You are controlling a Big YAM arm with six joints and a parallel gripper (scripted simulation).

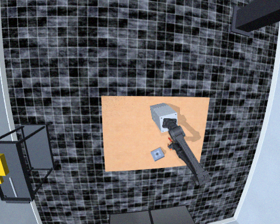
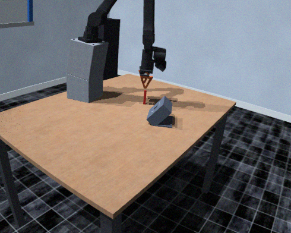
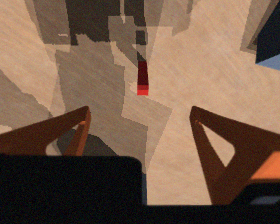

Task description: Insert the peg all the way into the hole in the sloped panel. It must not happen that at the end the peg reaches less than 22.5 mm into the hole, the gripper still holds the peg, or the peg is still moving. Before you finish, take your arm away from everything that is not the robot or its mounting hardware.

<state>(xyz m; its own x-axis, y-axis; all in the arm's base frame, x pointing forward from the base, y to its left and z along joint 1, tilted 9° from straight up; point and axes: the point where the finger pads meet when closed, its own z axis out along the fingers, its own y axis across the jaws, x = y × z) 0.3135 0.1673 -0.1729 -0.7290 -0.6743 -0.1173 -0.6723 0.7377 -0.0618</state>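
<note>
My hand is 8 cm above the red peg and 1 cm short of it.
</note>
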